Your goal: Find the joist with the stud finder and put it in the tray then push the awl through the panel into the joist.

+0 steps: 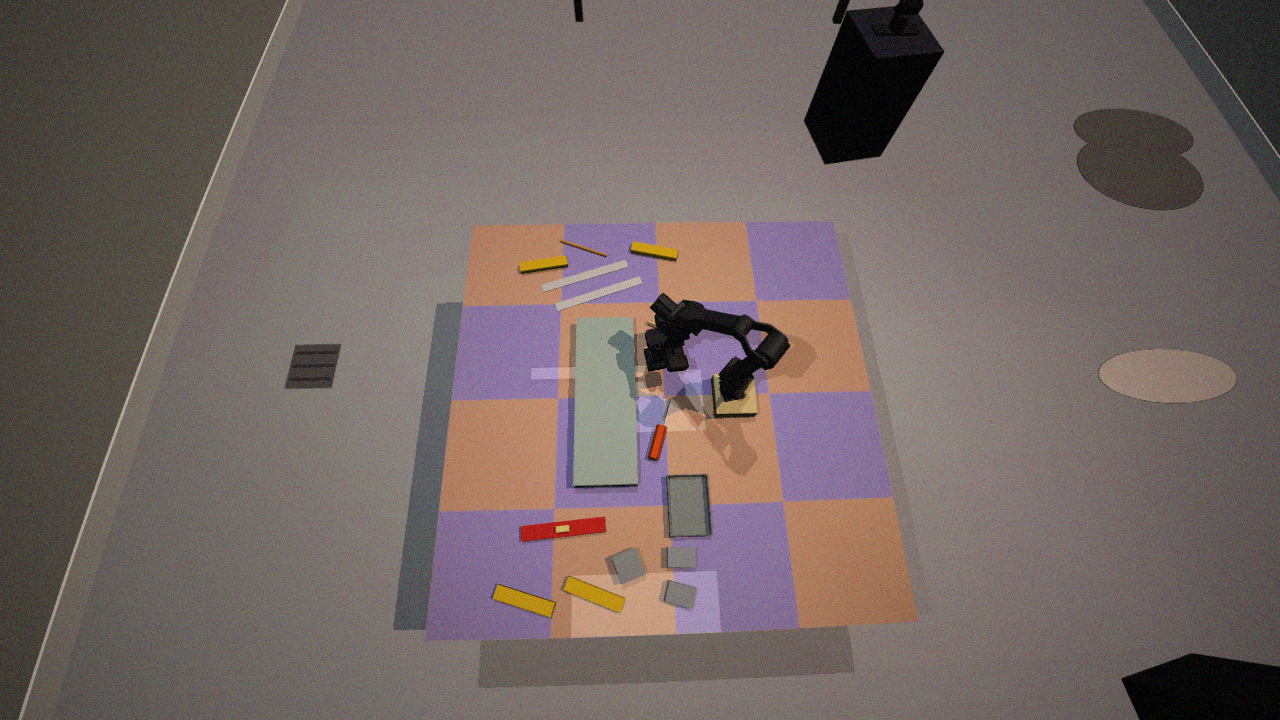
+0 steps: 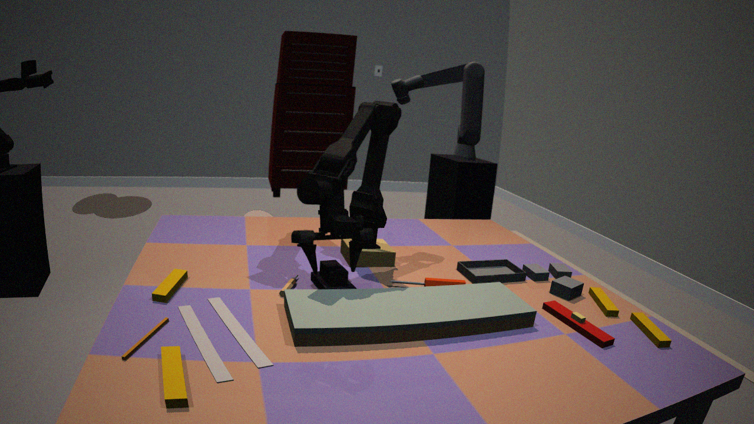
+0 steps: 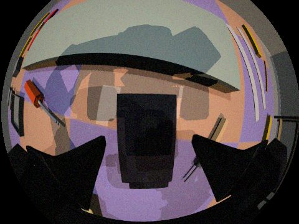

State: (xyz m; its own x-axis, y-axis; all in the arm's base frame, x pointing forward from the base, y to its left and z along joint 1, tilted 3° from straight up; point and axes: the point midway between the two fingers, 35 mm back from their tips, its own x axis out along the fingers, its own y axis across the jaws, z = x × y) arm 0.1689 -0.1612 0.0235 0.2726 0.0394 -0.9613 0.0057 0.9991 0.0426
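My gripper tip is right at the stud finder. Also, from my gripper tip: pencil (17 cm ahead, 46 cm to the right, 4 cm below); awl (5 cm behind, 9 cm to the right, 4 cm below); tray (3 cm ahead, 45 cm to the left, 3 cm below).
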